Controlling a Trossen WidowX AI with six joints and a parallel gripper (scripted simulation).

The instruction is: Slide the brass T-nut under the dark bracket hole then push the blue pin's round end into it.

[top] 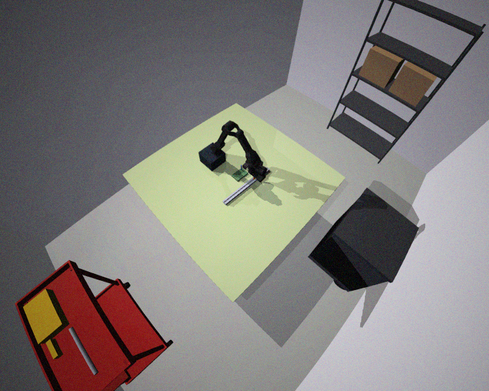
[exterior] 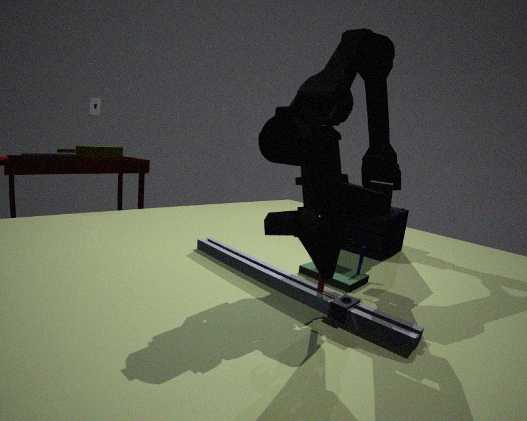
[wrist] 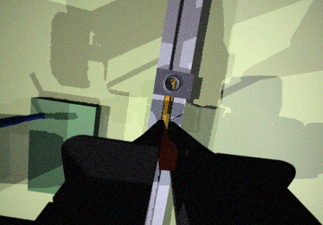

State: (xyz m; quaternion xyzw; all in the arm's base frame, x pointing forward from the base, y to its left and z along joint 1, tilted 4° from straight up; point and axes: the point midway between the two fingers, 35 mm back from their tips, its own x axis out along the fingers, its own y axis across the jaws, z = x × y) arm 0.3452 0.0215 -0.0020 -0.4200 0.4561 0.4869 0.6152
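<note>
Right now my gripper tip is 20 mm to the right of the brass T-nut. Also, from my gripper tip: green tray: 120 mm behind, 40 mm below, 10 mm to the right; blue pin: 130 mm behind, 20 mm below, 10 mm to the left.
</note>
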